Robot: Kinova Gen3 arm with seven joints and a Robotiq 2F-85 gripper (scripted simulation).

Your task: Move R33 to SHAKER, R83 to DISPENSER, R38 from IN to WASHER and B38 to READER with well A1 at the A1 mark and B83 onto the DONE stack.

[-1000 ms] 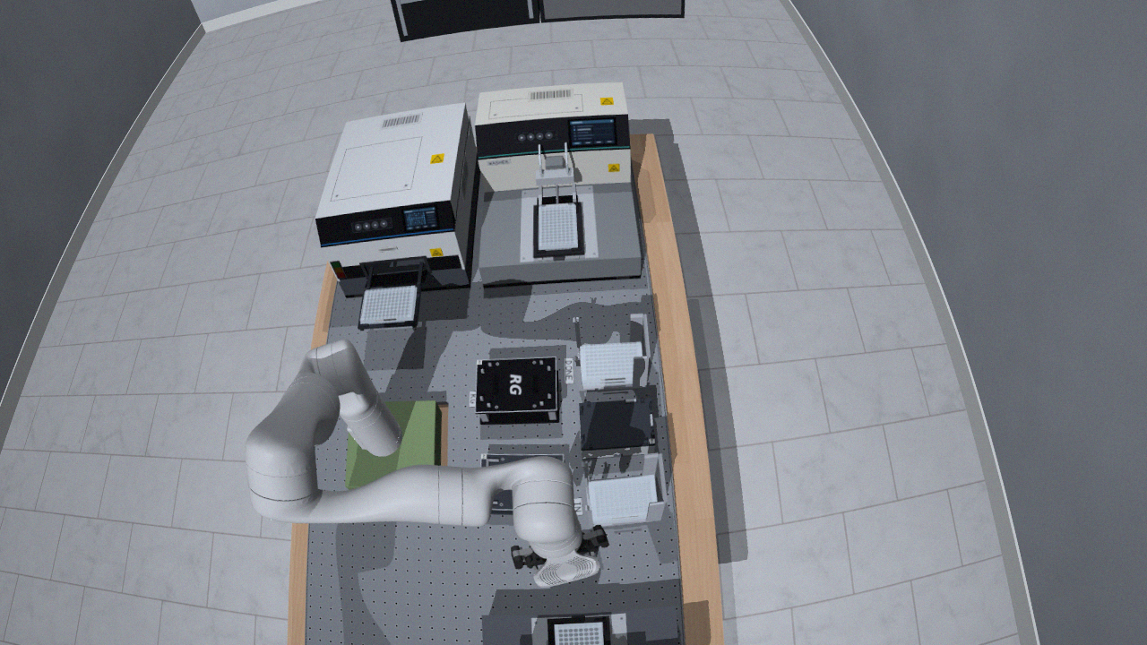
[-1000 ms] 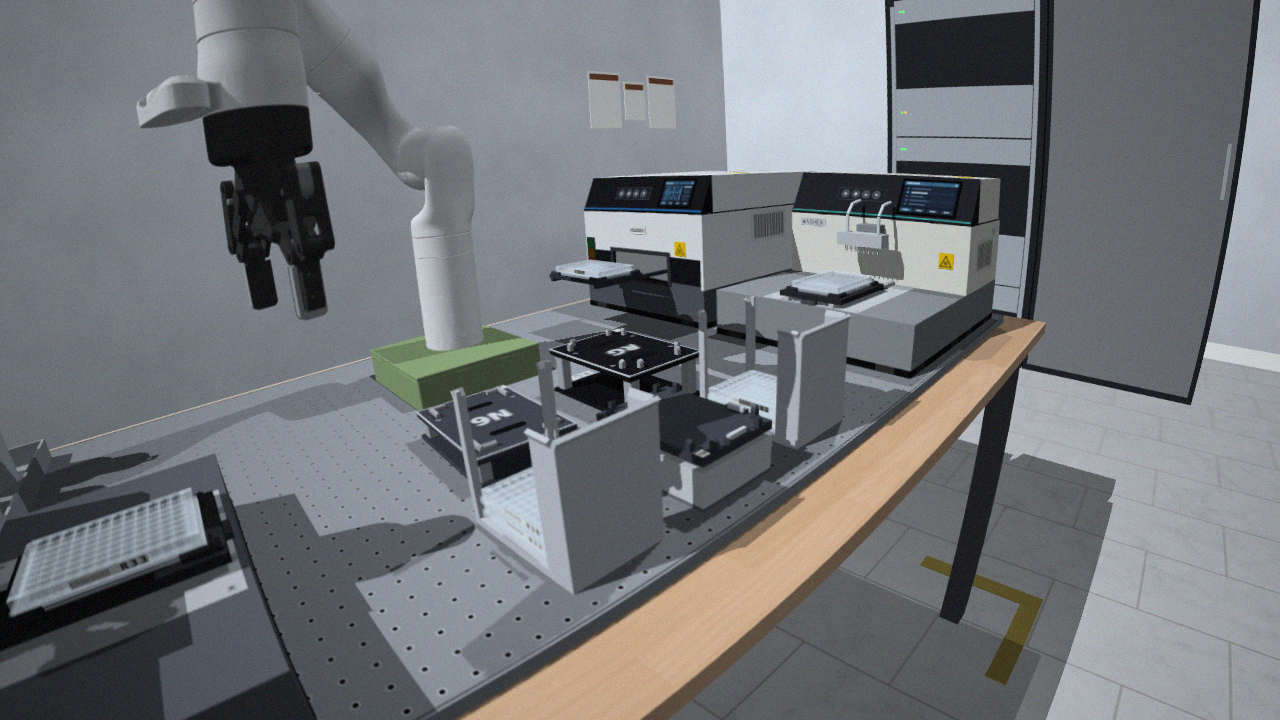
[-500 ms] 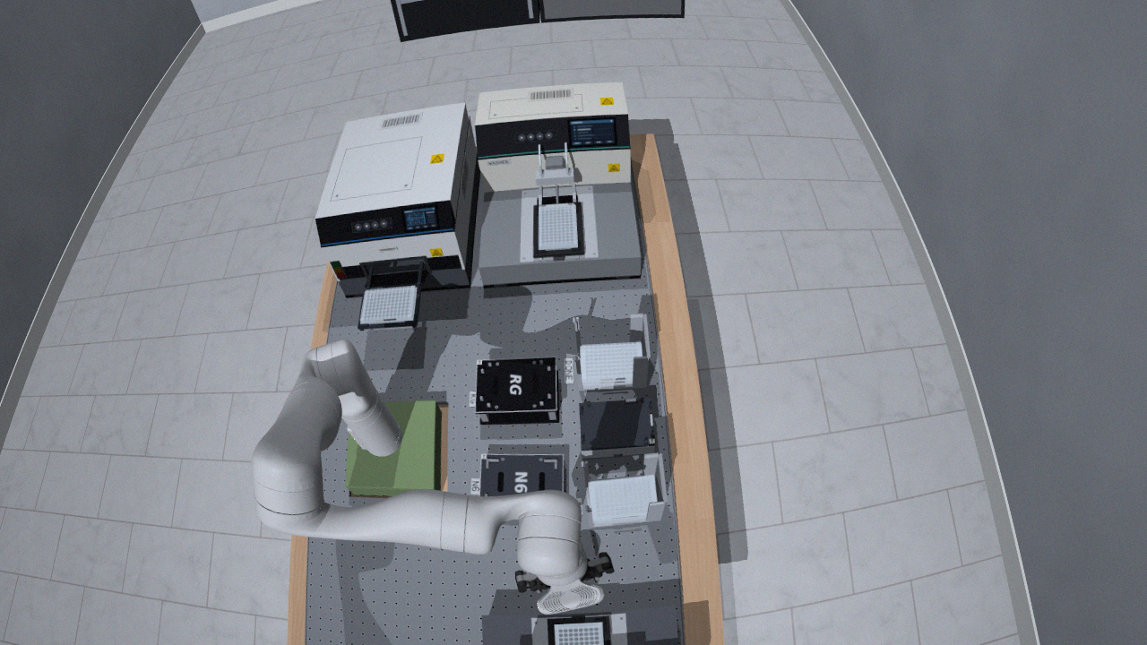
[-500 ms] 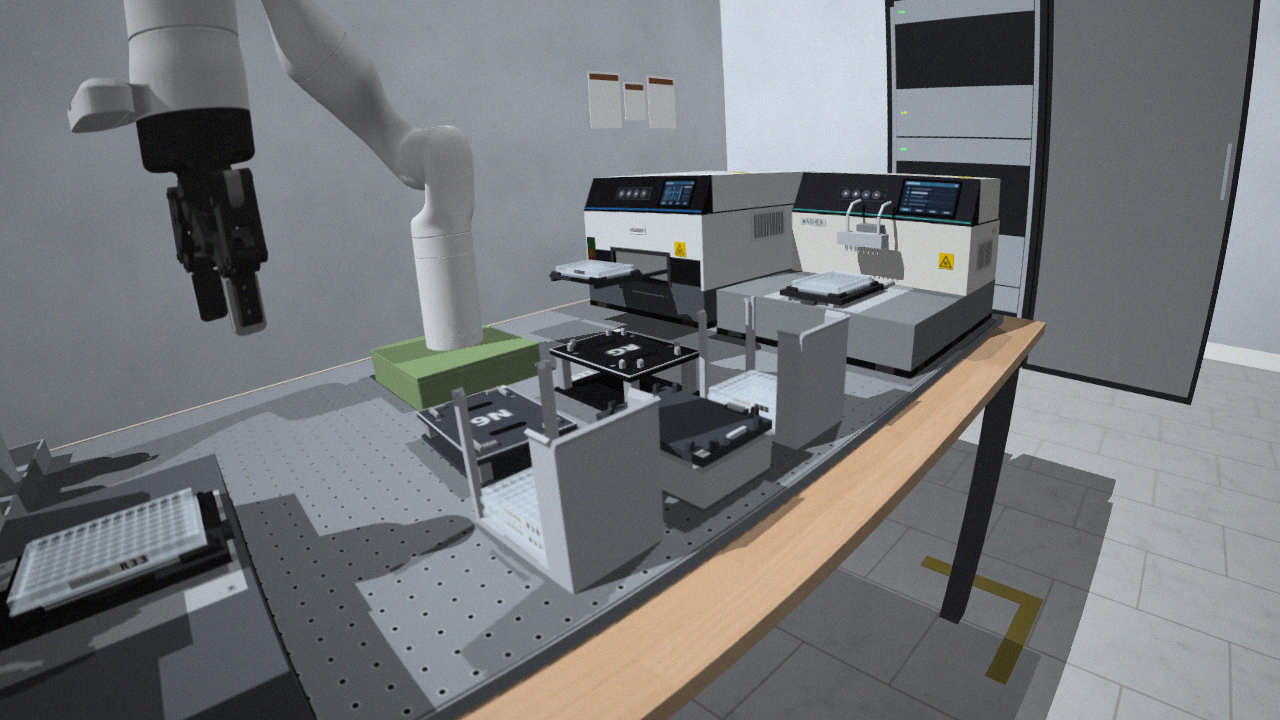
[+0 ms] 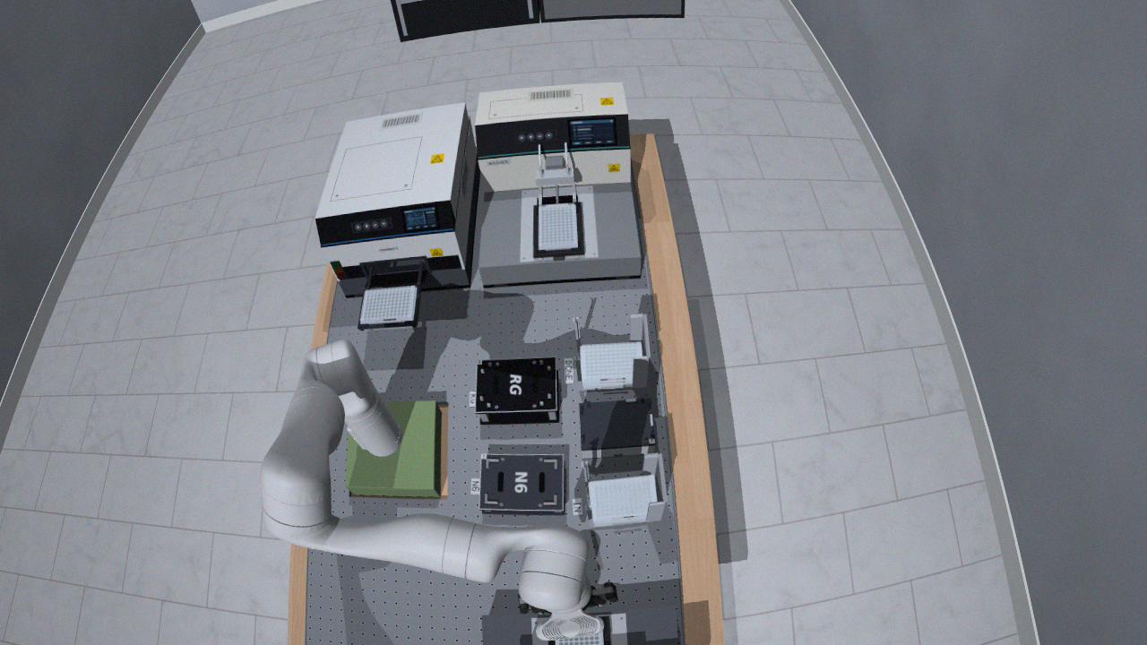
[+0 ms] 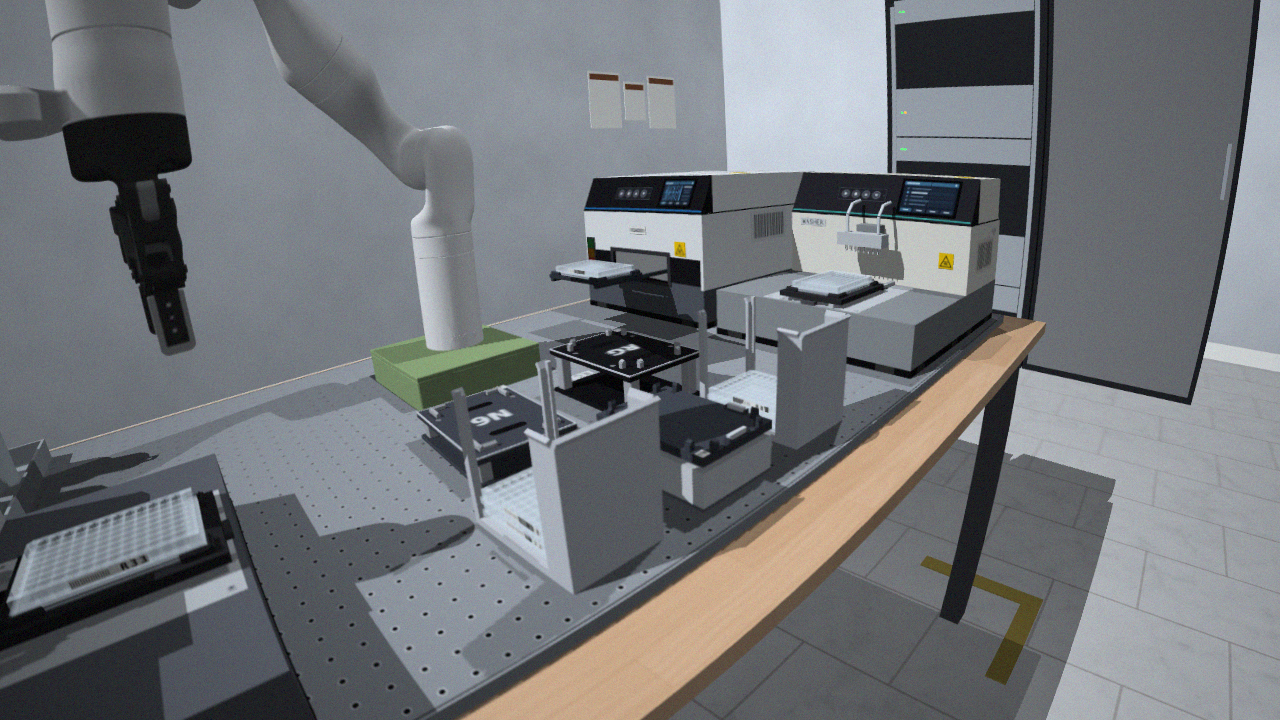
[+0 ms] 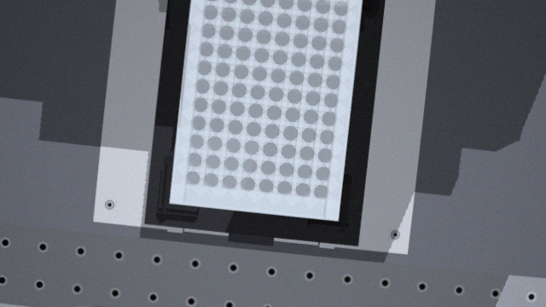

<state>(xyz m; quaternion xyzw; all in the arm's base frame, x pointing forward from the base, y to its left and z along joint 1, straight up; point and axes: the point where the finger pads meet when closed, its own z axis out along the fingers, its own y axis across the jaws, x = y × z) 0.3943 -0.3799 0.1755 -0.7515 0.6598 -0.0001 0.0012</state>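
The plate R33 lies 1 cm ahead of my hand, 8 cm to the right of it and 14 cm below it. Round my hand: RG nest (11 cm behind, 49 cm to the left, 16 cm below); plate R38 (9 cm ahead, 25 cm to the left, 19 cm below); dispenser head (1 cm ahead, 17 cm to the right, 11 cm below).
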